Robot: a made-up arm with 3 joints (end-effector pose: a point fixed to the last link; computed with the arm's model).
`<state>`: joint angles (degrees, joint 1 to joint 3).
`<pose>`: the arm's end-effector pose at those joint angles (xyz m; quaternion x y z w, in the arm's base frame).
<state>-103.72 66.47 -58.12</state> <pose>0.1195 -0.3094 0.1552 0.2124 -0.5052 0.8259 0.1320</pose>
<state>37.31 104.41 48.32</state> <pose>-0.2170 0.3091 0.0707 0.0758 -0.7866 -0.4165 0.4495</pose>
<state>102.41 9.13 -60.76</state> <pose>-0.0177 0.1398 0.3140 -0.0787 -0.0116 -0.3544 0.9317</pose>
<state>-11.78 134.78 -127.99</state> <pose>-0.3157 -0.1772 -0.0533 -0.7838 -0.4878 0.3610 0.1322</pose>
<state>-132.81 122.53 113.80</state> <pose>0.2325 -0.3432 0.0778 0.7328 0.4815 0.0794 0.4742</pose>
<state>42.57 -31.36 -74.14</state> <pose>-0.0046 -0.0898 0.2747 0.2301 0.1418 0.2619 0.9265</pose>
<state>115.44 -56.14 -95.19</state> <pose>-0.1518 -0.0972 0.1678 0.4538 -0.1243 -0.1551 0.8686</pose>
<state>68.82 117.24 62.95</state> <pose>-0.0267 0.3857 0.0352 -0.0437 -0.8526 -0.4753 0.2127</pose>
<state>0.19 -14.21 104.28</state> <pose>0.1518 0.0771 0.2658 -0.0975 0.0761 -0.7845 0.6077</pose>
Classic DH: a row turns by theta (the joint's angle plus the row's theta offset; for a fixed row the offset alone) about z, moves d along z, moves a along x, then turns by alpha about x. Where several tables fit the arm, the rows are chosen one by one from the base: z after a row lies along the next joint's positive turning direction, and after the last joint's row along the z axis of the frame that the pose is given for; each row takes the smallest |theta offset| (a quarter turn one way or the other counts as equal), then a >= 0, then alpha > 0; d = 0 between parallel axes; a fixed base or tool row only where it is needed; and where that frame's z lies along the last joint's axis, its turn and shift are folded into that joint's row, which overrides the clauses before.
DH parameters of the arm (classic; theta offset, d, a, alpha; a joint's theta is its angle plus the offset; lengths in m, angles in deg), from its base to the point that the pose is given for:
base (fixed): 0 0 0 180
joint 1: 0 -0.057 -0.087 -90
joint 2: 0 -0.003 0.096 90
joint 3: 34.11 0 -0.1123 180
tool (fixed): 34.11 0.261 0 0

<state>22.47 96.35 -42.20</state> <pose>-0.3234 0.1199 0.0130 -0.3986 -0.6296 0.1143 0.6570</pose>
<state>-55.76 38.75 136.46</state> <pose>-0.0678 -0.0616 0.3900 0.3299 0.0353 -0.6108 0.7189</pose>
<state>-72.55 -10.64 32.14</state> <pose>-0.0976 0.0423 0.3041 -0.0734 0.0566 0.3439 0.9344</pose>
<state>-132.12 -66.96 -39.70</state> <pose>-0.0927 0.1144 0.1737 -0.3982 0.3817 0.8320 0.0595</pose>
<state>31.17 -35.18 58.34</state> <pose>0.1843 0.0231 0.2123 -0.0710 0.2937 -0.6712 0.6769</pose>
